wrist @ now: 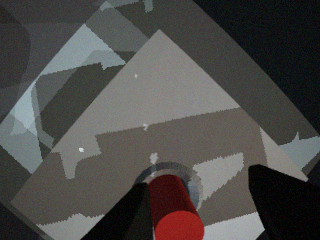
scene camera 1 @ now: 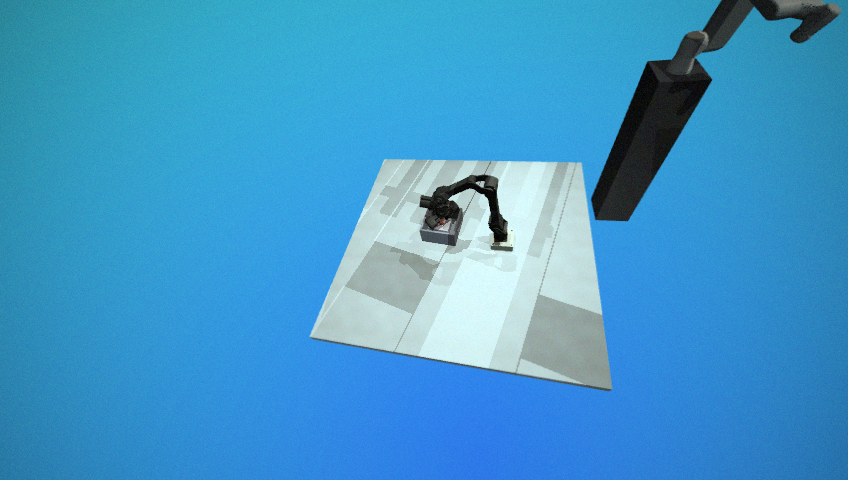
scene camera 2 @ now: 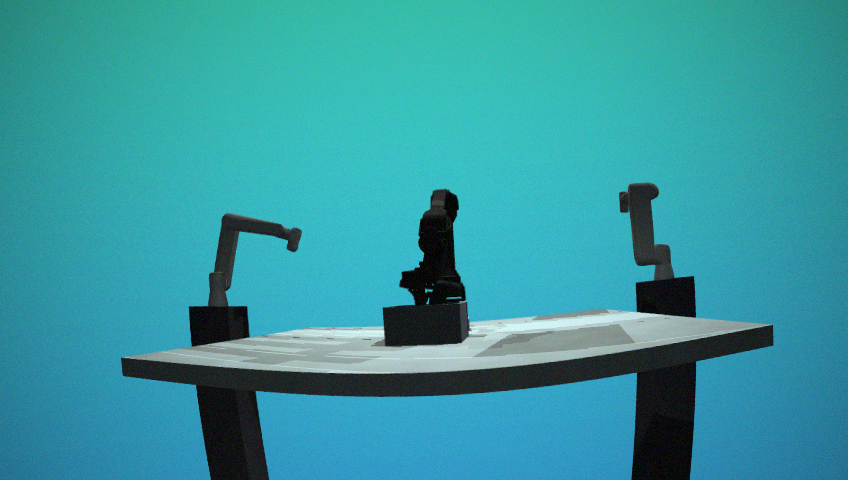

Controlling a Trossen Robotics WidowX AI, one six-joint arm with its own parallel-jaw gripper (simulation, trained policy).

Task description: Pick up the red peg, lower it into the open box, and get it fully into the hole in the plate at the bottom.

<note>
In view: my gripper [scene camera 2: 423,318], a box [scene camera 2: 447,323] and a plate [wrist: 162,114].
The box shows as well in the wrist view [wrist: 62,62] and in scene camera 1 [scene camera 1: 427,235]. My gripper also shows in the wrist view [wrist: 199,185]. Scene camera 2 misses the plate, which is hidden by the box.
</note>
